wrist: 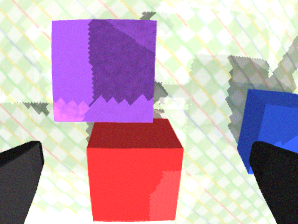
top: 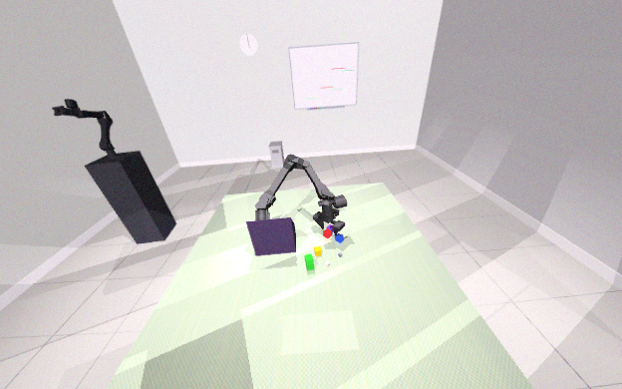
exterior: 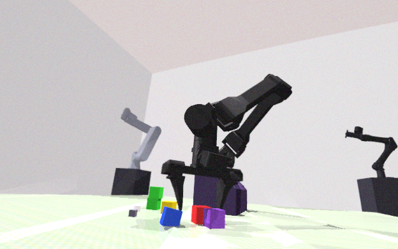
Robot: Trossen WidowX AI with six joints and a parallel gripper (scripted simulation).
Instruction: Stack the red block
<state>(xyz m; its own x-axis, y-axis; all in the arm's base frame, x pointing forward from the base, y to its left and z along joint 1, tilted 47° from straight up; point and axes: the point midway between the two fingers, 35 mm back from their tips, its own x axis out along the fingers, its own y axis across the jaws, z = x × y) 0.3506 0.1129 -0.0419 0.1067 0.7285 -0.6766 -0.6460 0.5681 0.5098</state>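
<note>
Right now my gripper tip is 10 mm past the red block and 10 mm above it. Round my gripper tip: purple block 10 mm ahead, 40 mm to the left, 10 mm below; blue block 50 mm ahead, 50 mm to the right, 10 mm below; yellow block 90 mm behind, 120 mm to the right, 10 mm below.
</note>
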